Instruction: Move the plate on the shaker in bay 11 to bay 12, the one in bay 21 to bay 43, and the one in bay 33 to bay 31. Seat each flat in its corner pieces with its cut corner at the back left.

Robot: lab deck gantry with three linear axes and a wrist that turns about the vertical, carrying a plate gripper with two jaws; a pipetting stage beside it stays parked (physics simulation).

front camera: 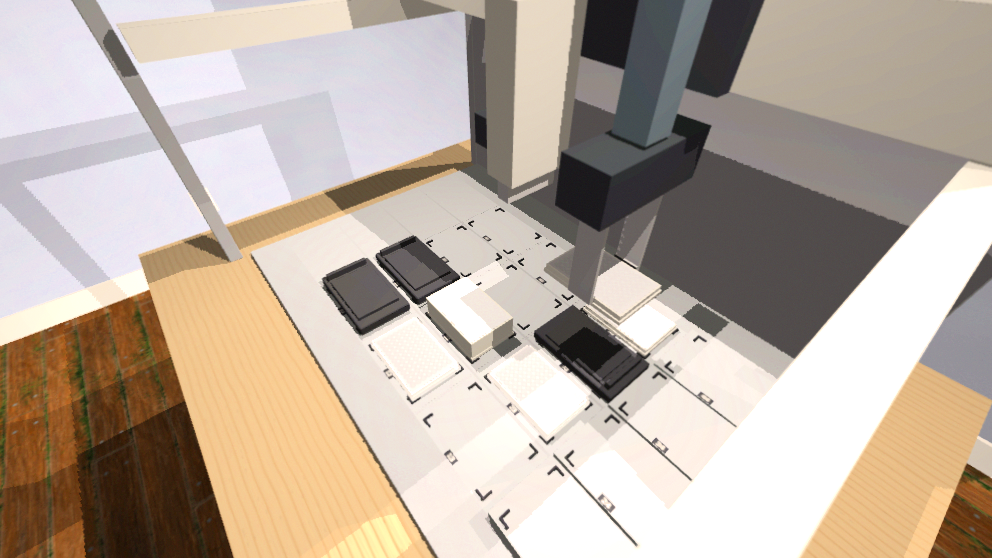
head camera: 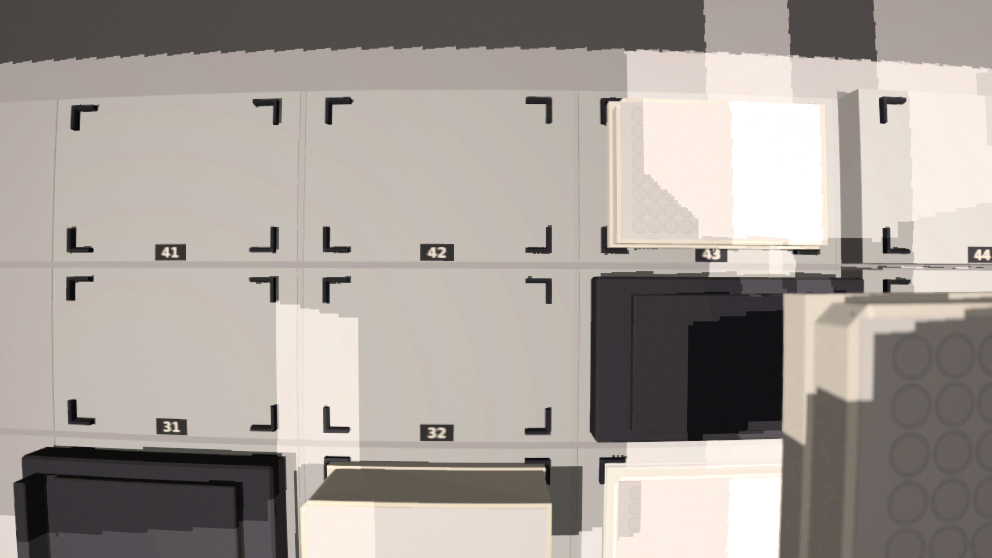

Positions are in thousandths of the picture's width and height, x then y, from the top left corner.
Note:
I see my gripper (front camera: 608, 501) and a bay 31 (head camera: 206, 617).

